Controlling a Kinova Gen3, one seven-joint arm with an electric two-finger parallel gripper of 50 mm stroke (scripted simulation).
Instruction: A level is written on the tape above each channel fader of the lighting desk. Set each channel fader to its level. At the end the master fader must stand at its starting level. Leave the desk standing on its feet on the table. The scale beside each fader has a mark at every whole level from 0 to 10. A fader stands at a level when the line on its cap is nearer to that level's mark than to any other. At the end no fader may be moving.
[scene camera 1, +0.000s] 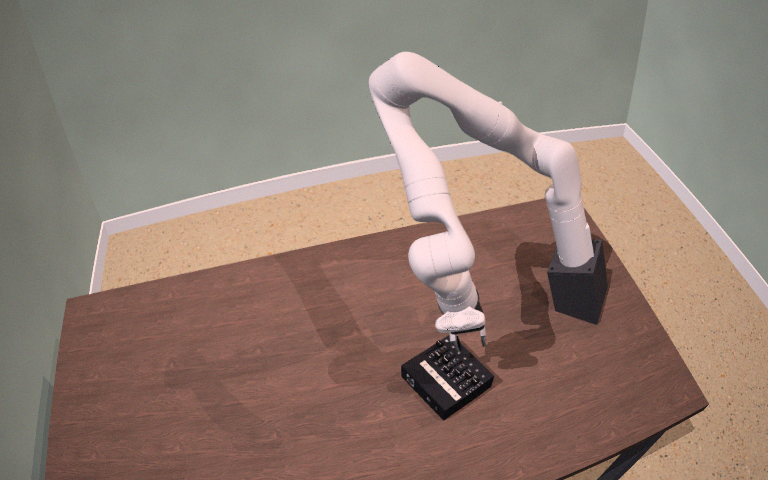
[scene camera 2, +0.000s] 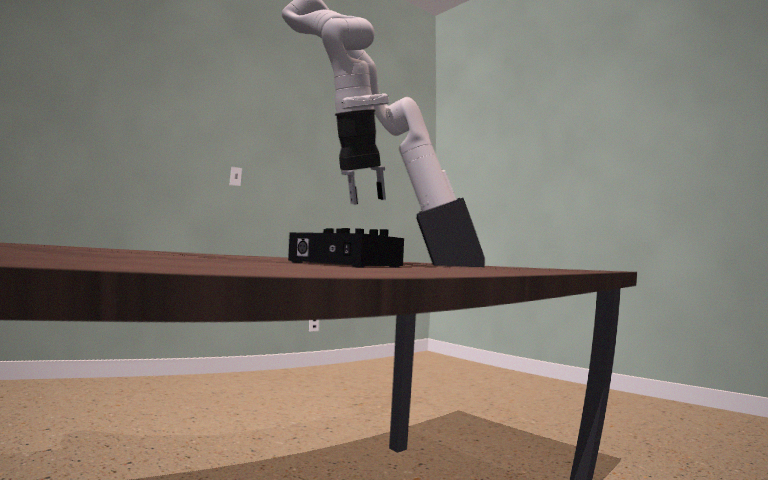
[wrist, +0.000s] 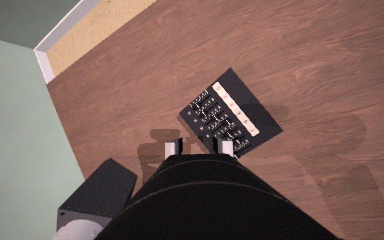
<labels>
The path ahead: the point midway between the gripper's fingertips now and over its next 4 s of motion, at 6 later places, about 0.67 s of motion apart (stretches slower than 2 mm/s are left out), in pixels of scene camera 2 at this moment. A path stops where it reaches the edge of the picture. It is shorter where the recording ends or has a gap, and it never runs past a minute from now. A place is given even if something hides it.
My gripper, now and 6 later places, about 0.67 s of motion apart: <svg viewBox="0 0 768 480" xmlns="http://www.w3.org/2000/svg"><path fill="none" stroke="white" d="M368 201L367 207L367 209L368 209L370 206L372 198L368 187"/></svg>
</labels>
